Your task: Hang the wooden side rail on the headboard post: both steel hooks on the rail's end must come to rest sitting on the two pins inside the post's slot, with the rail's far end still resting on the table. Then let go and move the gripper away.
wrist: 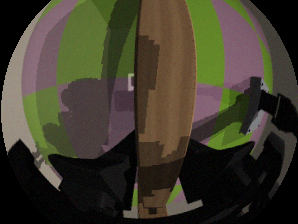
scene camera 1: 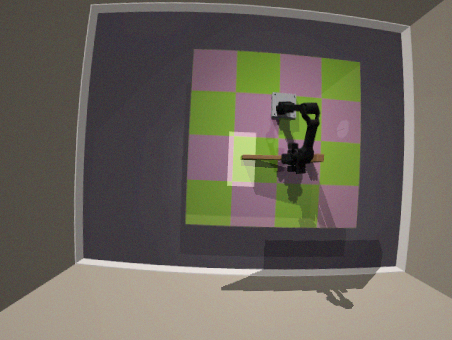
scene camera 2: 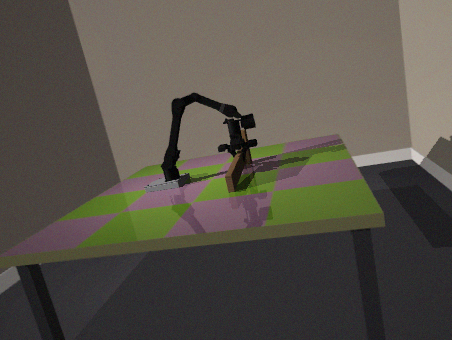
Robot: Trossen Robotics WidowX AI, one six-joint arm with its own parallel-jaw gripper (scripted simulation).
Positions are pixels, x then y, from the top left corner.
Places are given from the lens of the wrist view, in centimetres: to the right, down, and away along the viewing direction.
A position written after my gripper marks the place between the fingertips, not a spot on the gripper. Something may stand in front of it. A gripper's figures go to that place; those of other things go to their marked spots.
my gripper (wrist: 152, 131): 0, 2, 9
wooden side rail (wrist: 165, 59): 1, -2, 3
